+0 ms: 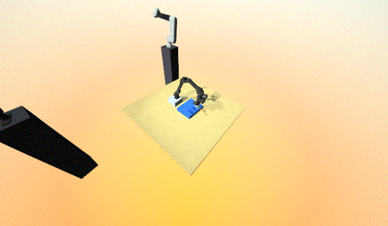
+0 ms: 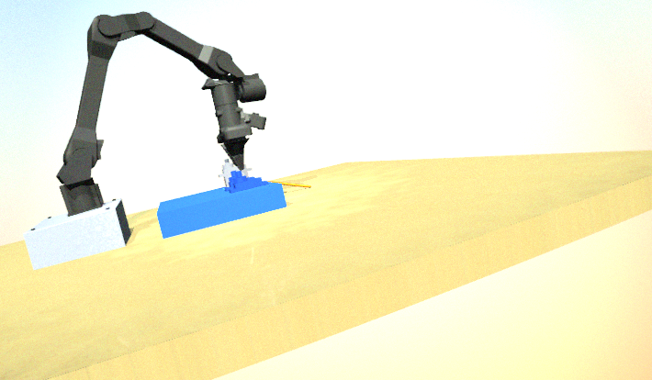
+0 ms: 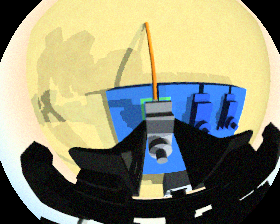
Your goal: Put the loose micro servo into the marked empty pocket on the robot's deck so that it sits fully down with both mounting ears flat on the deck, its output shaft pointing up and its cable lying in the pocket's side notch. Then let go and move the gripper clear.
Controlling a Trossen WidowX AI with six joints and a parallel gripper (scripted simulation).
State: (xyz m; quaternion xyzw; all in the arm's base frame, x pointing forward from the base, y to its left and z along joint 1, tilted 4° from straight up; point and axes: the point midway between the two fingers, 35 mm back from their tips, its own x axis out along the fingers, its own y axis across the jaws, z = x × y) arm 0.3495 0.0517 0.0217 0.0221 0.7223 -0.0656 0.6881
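My gripper tip is 130 mm past the blue deck, 60 mm to the left of it and 60 mm above it.
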